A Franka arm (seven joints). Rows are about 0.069 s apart.
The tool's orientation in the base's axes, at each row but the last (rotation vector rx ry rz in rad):
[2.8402 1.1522 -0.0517]
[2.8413 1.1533 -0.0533]
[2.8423 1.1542 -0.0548]
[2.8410 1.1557 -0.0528]
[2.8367 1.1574 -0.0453]
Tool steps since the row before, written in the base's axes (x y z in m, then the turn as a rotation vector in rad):
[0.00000 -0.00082 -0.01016 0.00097 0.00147 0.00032]
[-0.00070 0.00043 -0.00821 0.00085 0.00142 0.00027]
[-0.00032 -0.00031 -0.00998 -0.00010 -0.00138 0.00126]
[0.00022 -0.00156 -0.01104 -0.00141 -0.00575 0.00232]
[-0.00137 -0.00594 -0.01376 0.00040 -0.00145 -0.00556]
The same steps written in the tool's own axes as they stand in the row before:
[0.00004 0.00000 0.01019 0.00170 -0.00036 -0.00044]
[0.00029 -0.00126 0.00815 0.00158 -0.00041 -0.00039]
[0.00016 -0.00055 0.00997 -0.00111 0.00099 -0.00114]
[-0.00027 0.00065 0.01113 -0.00515 0.00325 -0.00184]
[-0.00434 0.00244 0.01420 -0.00041 0.00098 0.00566]

